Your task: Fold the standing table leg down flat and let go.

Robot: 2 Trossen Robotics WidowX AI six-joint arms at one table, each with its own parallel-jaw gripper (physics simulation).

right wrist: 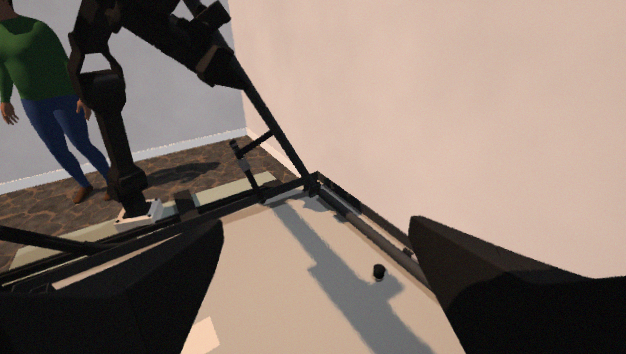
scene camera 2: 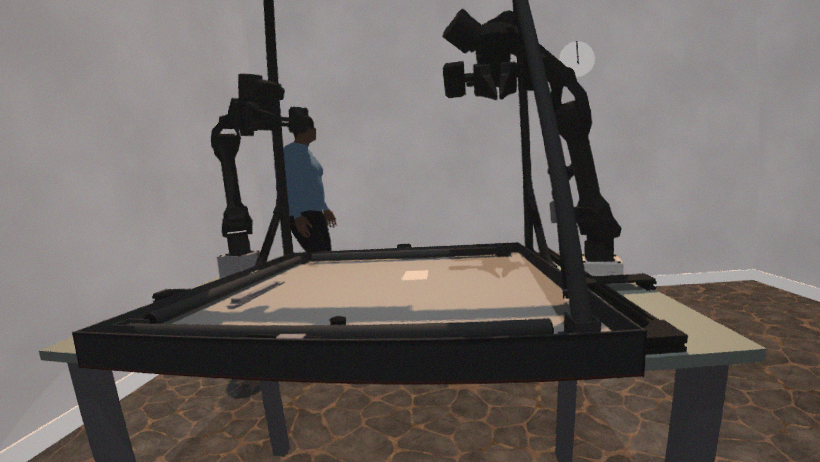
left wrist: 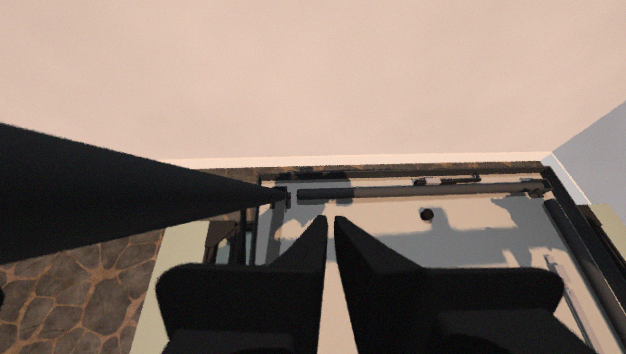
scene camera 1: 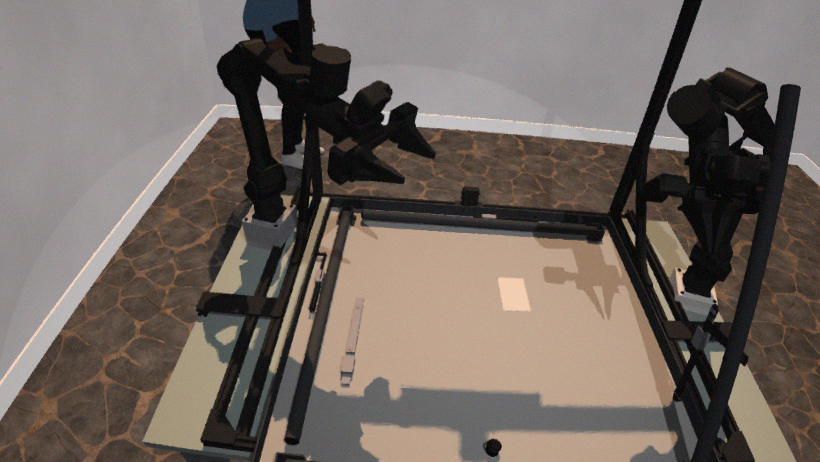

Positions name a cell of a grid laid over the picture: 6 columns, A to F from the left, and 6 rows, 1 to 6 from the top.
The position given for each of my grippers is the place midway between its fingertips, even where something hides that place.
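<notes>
You can find my left gripper (scene camera 1: F4), (scene camera 2: D2), (left wrist: D4), (right wrist: C2), and there's my right gripper (scene camera 1: D3), (scene camera 2: C2), (right wrist: D4). I can see a grey bar (scene camera 1: C5) too, though in the right wrist view the bar is out of frame. There's a table leg (left wrist: A4), and I'm also seeing an upturned table (scene camera 1: D5), (scene camera 2: D4), (left wrist: E4), (right wrist: C5).
</notes>
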